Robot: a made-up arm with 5 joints. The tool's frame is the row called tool. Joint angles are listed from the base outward. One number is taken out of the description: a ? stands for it. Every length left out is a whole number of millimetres.
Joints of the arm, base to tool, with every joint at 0 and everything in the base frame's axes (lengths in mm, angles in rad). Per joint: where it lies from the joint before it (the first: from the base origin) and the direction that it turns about. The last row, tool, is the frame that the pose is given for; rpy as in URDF.
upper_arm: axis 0 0 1 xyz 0 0 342
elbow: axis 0 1 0 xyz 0 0 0
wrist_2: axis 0 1 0 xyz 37 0 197
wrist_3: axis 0 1 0 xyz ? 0 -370
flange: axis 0 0 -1 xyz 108 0 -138
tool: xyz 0 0 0 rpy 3.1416 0.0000 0.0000
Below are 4 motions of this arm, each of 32 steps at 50 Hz.
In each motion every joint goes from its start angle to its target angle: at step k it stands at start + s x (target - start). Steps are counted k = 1, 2, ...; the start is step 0. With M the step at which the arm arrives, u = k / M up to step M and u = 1 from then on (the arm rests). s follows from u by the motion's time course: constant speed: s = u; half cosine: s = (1 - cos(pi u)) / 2; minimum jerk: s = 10 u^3 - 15 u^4 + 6 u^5.
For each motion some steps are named. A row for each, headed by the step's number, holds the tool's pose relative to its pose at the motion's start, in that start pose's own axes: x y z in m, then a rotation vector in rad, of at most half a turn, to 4 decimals.
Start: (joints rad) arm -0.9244 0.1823 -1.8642 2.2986 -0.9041
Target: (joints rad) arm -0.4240 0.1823 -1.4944 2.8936 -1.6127
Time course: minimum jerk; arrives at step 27
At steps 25, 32:
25: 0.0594 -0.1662 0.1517 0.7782 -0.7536 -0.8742
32: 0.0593 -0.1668 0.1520 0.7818 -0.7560 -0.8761

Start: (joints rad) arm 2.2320 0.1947 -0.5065 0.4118 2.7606
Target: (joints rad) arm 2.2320 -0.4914 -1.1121 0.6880 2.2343
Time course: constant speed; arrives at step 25
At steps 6, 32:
6: -0.0745 -0.0298 -0.1198 0.1048 -0.2202 -0.1257
32: -0.0577 -0.0231 -0.5862 0.6164 -0.8208 -0.4799

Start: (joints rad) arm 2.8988 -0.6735 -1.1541 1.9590 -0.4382
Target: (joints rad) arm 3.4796 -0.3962 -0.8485 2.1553 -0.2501
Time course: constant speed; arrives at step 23
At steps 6, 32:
6: 0.0284 -0.0425 0.0611 0.0494 -0.1998 -0.0988
32: 0.0156 -0.1701 0.2237 -0.0235 -0.8068 -0.3387

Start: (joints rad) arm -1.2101 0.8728 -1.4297 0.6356 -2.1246
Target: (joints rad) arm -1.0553 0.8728 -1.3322 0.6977 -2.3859
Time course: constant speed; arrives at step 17
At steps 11, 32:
11: 0.0606 -0.0019 0.0282 0.0909 0.0512 -0.2683
32: 0.0925 -0.0070 0.0427 0.1397 0.0823 -0.4138

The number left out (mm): 84
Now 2 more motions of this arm.
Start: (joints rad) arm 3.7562 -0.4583 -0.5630 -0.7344 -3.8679
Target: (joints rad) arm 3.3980 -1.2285 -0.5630 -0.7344 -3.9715
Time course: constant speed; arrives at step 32
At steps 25, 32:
25: -0.1336 -0.2045 -0.1573 0.5963 -0.2565 -0.2107
32: -0.1731 -0.2293 -0.2224 0.7565 -0.3263 -0.2958

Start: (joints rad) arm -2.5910 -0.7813 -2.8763 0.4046 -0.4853
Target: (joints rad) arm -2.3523 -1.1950 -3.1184 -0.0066 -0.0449
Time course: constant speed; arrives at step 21
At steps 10, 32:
10: 0.1128 0.1416 -0.1755 -0.2274 0.4577 0.3125
32: 0.1421 0.2652 -0.4203 -0.4298 1.0001 0.5968

